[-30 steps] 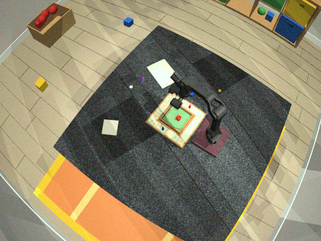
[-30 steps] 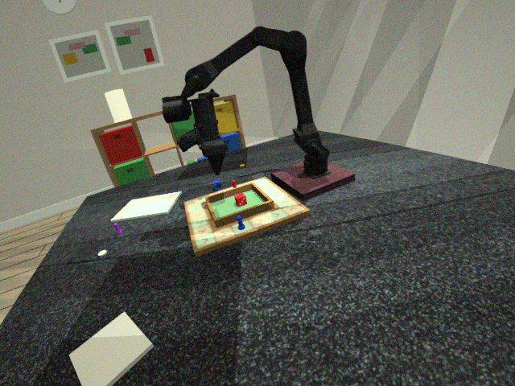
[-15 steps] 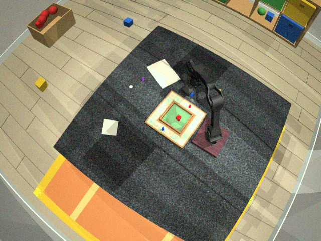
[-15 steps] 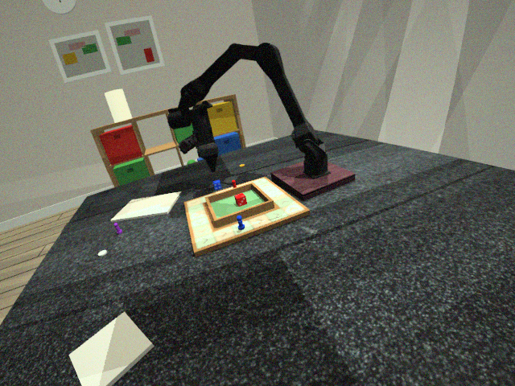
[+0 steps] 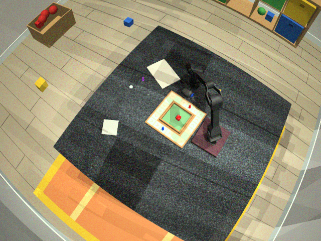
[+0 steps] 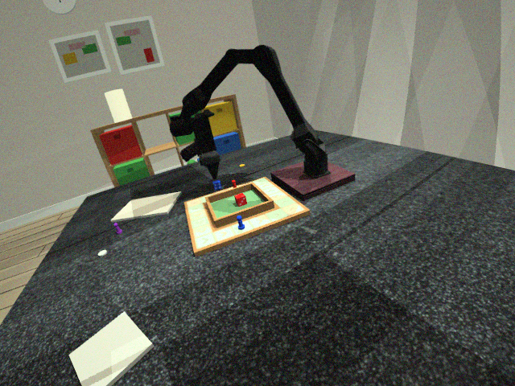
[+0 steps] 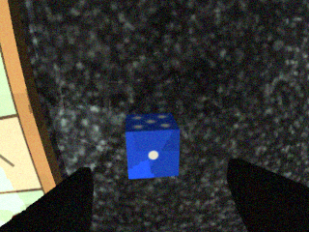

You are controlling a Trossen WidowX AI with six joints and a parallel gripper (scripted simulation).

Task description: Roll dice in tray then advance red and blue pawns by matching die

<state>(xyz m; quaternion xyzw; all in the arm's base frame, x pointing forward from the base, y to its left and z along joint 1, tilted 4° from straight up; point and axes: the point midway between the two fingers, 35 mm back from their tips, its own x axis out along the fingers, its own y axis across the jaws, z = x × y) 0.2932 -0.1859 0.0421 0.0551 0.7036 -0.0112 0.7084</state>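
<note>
Now: gripper tip 50 mm past the red pawn, 90 mm to the right of it and 20 mm above it. The rest, counted from my gripper tip: purple pawn 330 mm ahead, 110 mm to the left, 30 mm below; then green tray 20 mm behind, 200 mm to the left, 40 mm below; then blue pawn 320 mm to the left, 20 mm below.
</note>
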